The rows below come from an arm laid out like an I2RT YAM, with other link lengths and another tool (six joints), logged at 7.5 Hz.
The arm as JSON. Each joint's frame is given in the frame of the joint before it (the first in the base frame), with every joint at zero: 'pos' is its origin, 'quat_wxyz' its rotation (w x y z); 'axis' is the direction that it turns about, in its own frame. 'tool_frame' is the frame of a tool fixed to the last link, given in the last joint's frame.
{
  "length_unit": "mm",
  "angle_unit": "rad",
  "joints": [
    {
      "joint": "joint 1",
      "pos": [
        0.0,
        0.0,
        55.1
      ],
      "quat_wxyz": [
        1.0,
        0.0,
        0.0,
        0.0
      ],
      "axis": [
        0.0,
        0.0,
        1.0
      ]
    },
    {
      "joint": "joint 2",
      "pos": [
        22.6,
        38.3,
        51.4
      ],
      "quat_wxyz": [
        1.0,
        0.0,
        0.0,
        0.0
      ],
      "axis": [
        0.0,
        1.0,
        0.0
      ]
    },
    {
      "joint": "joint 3",
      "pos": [
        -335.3,
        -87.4,
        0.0
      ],
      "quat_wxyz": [
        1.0,
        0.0,
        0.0,
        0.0
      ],
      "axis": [
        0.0,
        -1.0,
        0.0
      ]
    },
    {
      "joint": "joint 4",
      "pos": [
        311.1,
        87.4,
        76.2
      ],
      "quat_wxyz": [
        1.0,
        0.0,
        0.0,
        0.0
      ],
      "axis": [
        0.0,
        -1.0,
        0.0
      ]
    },
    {
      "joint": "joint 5",
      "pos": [
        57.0,
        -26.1,
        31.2
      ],
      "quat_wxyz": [
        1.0,
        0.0,
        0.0,
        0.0
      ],
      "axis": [
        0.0,
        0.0,
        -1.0
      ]
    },
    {
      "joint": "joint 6",
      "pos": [
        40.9,
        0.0,
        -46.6
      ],
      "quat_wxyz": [
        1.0,
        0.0,
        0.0,
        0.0
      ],
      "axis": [
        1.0,
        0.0,
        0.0
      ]
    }
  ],
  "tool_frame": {
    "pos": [
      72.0,
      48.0,
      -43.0
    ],
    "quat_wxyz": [
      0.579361,
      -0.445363,
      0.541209,
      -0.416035
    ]
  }
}
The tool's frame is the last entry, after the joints.
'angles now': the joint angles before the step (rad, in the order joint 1, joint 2, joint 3, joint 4, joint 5, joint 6). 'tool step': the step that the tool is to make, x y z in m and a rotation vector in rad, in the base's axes. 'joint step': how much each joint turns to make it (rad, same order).
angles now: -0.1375 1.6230 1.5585 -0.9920 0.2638 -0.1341
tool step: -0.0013 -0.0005 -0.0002 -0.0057 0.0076 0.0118
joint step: 0.0000 -0.0001 -0.0001 -0.0031 0.0000 -0.0140
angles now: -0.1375 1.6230 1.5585 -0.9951 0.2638 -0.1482
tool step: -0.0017 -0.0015 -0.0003 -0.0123 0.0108 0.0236
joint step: -0.0008 -0.0001 -0.0001 -0.0014 0.0000 -0.0290
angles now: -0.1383 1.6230 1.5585 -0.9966 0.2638 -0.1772
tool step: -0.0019 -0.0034 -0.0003 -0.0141 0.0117 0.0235
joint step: -0.0052 0.0000 -0.0001 -0.0007 -0.0004 -0.0338
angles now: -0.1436 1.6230 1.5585 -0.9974 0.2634 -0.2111
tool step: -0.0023 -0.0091 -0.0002 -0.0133 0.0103 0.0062
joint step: -0.0203 -0.0001 -0.0002 0.0001 -0.0001 -0.0314
